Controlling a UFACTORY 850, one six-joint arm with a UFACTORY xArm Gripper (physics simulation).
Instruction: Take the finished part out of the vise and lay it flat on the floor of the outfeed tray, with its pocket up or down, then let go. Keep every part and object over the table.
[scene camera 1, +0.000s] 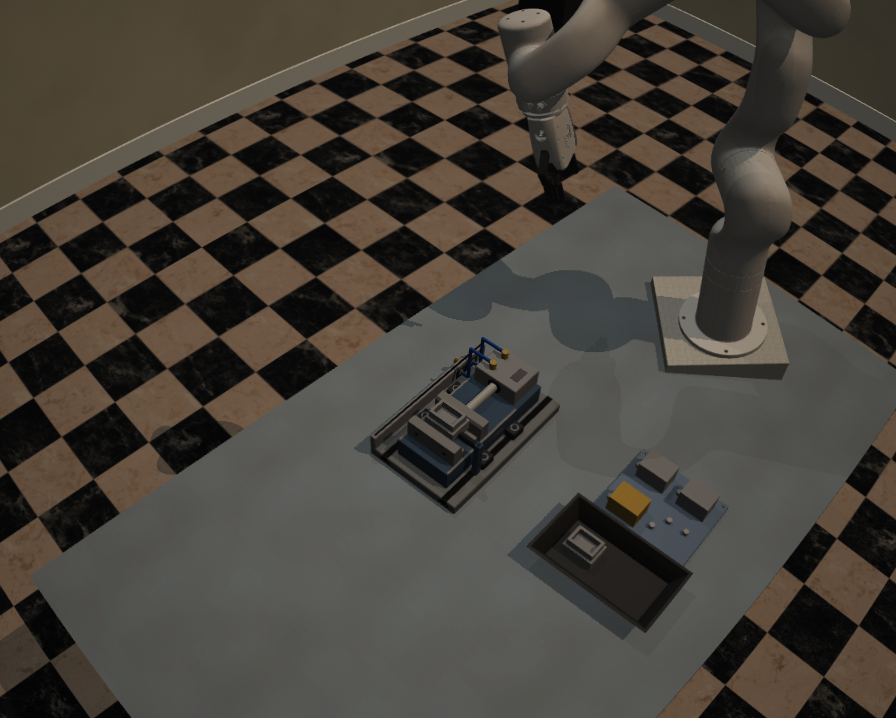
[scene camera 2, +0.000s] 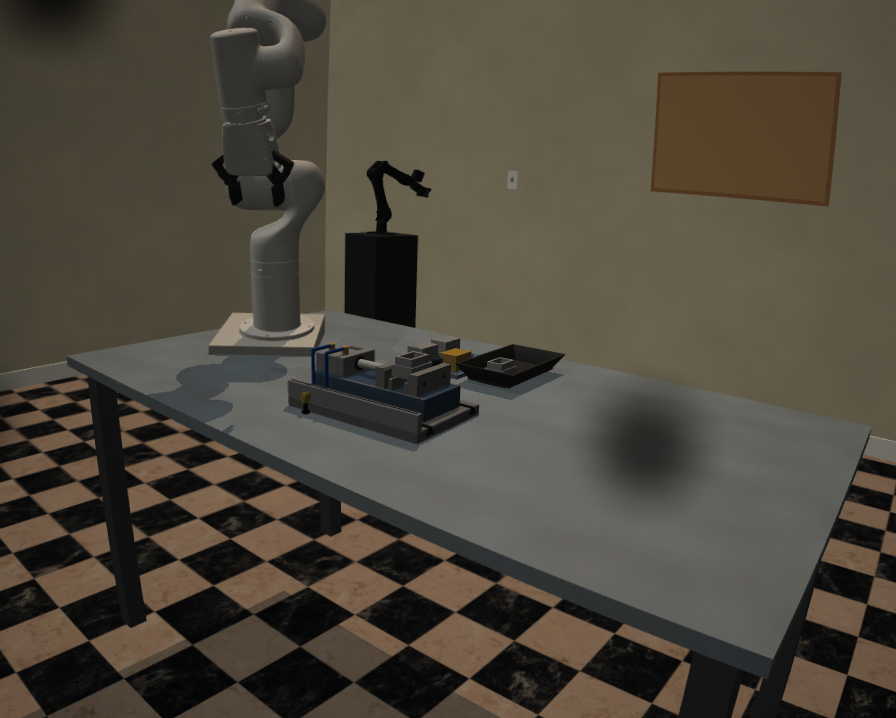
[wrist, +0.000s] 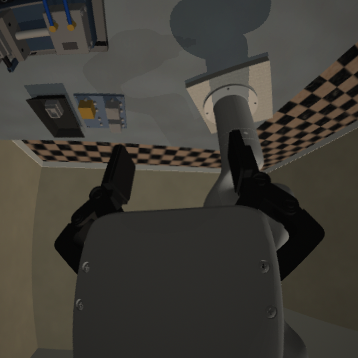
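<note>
The finished part, a light grey block with a rectangular pocket facing up (scene camera 1: 448, 415) (scene camera 2: 412, 361), sits between the jaws of the vise (scene camera 1: 512, 375) (scene camera 2: 441, 401) (wrist: 77, 32). In the wrist view the vise is cut off at the top left and the part in it does not show. The outfeed tray (scene camera 1: 635, 590) (scene camera 2: 486, 376) (wrist: 66, 126) is dark with sloping walls. A similar grey pocketed part (scene camera 1: 584, 543) (scene camera 2: 500, 364) (wrist: 53, 109) lies near one end of its floor. My gripper (scene camera 1: 553, 195) (scene camera 2: 256, 200) (wrist: 176, 148) is open and empty, high above the table and well away from the vise.
A blue board (scene camera 1: 679, 548) (wrist: 102, 102) with grey blocks and a yellow block (scene camera 1: 628, 502) (scene camera 2: 454, 358) (wrist: 86, 109) adjoins the tray. Blue hoses (scene camera 1: 470, 361) (scene camera 2: 326, 366) (wrist: 49, 12) rise at the vise. My arm's base plate (scene camera 1: 673, 355) (scene camera 2: 224, 345) (wrist: 200, 92) stands at the table's far end.
</note>
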